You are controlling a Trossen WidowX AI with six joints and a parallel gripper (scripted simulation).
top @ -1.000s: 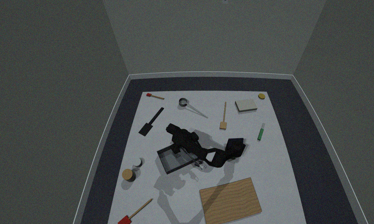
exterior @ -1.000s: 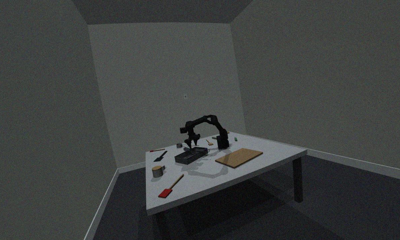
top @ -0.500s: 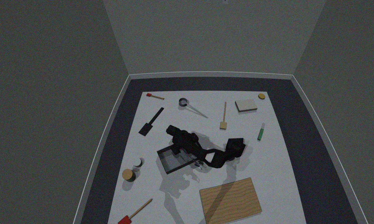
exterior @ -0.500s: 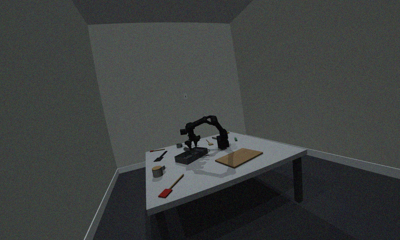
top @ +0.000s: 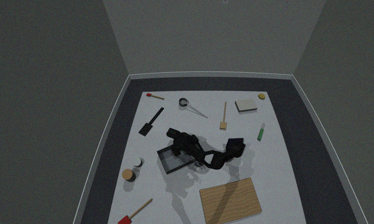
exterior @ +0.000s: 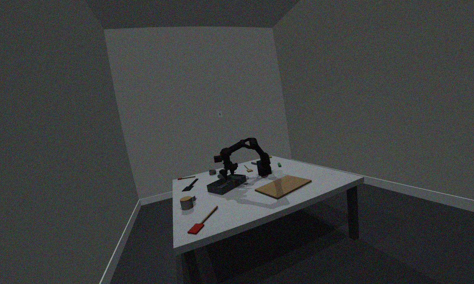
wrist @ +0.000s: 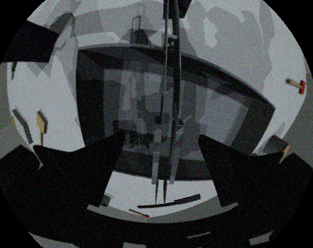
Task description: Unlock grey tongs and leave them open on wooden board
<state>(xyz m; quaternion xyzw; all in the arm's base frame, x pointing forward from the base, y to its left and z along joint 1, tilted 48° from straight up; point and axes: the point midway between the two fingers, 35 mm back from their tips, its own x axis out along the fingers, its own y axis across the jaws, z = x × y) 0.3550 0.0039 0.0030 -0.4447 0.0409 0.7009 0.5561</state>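
Right now the dark roasting tin is 4 cm ahead of my gripper tip, 3 cm below it and 2 cm to the left of it. The rest, counted from my gripper tip: wooden board (36 cm to the left, 29 cm behind, 5 cm below); then black spatula (31 cm ahead, 29 cm to the right, 6 cm below); then wooden-lidded jar (40 cm ahead, 20 cm to the left, 2 cm below).
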